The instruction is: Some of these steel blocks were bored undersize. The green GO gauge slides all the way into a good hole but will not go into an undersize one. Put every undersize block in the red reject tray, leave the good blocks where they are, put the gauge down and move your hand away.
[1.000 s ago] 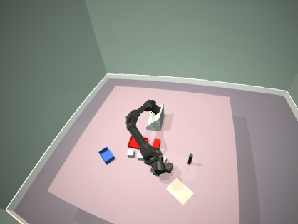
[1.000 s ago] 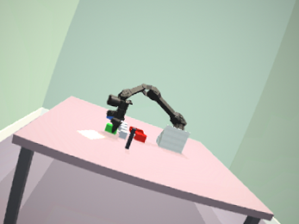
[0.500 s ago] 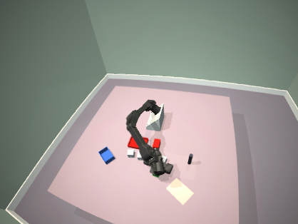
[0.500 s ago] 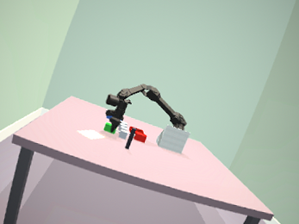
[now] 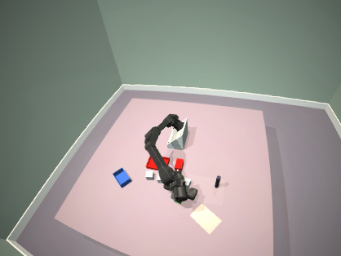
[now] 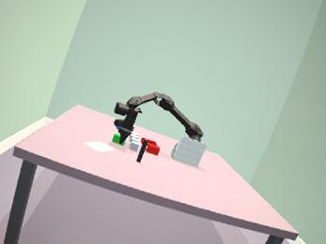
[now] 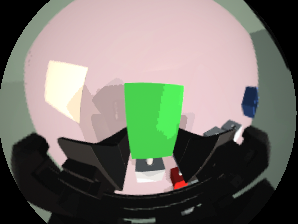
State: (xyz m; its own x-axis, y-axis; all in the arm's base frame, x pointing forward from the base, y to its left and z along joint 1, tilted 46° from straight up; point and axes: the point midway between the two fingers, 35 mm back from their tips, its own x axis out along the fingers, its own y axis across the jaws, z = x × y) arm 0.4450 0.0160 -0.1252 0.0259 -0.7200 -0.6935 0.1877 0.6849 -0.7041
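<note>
Now: gripper tip 170 mm past the small red piece, 60 mm to the left of it and 10 mm below it. Also, from my gripper tip: blue tray 20 mm behind, 410 mm to the right; green GO gauge 10 mm behind, 20 mm above; cream sheet 110 mm ahead, 170 mm to the left, 10 mm below.
</note>
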